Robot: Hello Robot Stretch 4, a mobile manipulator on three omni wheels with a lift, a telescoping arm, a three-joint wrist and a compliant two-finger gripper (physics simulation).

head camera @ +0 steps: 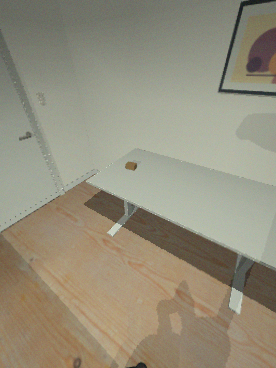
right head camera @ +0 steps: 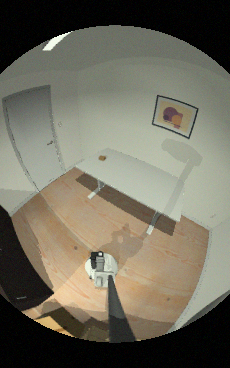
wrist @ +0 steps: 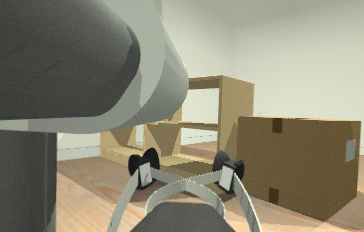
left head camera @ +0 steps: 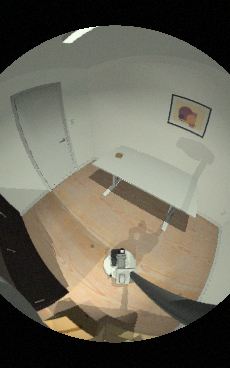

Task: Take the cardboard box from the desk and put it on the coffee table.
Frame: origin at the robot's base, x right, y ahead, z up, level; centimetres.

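Seen in the pictures: gripper, between the fingertips: [wrist: 186,162] [left head camera: 114,276].
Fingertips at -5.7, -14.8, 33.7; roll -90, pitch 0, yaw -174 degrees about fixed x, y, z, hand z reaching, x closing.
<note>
Offsets run from my fingertips to a thing's middle, as dx, dy, dz. "spot": to the spot under its first point. Level surfaces: height alone.
A small brown cardboard box @(-0.9, +158.3, +38.1) [head camera: 131,166] [left head camera: 119,155] [right head camera: 102,158] sits near the far left end of the white desk @(dz +35.6) [head camera: 190,200] [left head camera: 150,172] [right head camera: 135,175]. My gripper [wrist: 186,162] is open in the wrist view, its two dark fingertips apart with no object between them. It is far from the desk and the small box. The coffee table cannot be made out in these views.
In the wrist view a large taped carton @(-50.7, -101.4, -16.1) [wrist: 300,165] stands on the floor beside a wooden shelf unit [wrist: 236,102]. A dark cabinet @(spot: -99.5, -13.6, +10.7) [left head camera: 30,265] [right head camera: 20,265] stands at the left. A door [head camera: 20,145] is left of the desk; a framed picture [left head camera: 189,116] hangs above it.
</note>
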